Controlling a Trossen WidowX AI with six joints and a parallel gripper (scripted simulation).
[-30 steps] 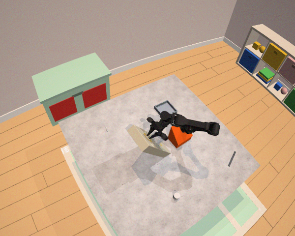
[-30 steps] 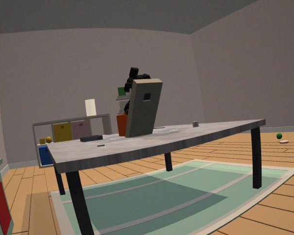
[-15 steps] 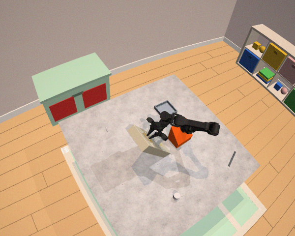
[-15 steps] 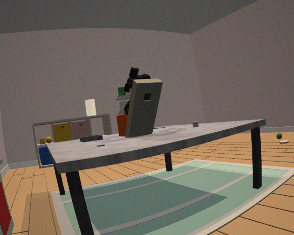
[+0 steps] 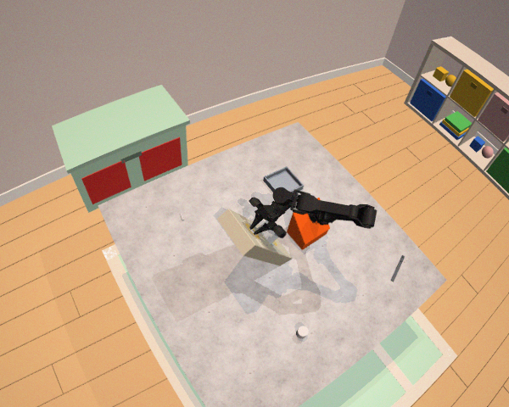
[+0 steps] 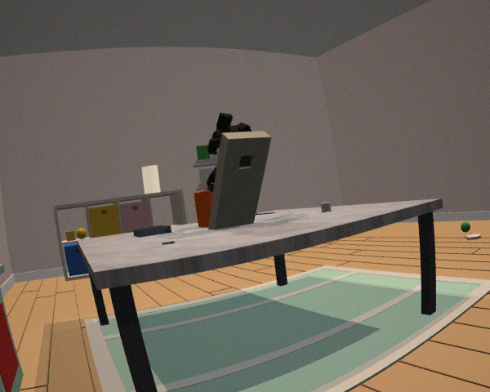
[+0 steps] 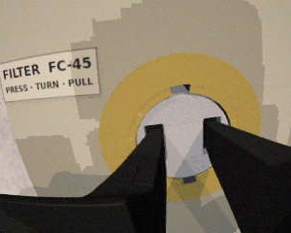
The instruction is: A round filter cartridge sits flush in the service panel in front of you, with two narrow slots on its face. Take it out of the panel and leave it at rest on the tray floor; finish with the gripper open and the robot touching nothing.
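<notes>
Right now my gripper tip is 1 cm short of the round filter cartridge and 1 cm above it. Also, from my gripper tip: grey flap: 9 cm behind, 1 cm to the left, 10 cm below; then tray: 46 cm behind, 21 cm to the right, 26 cm below.
</notes>
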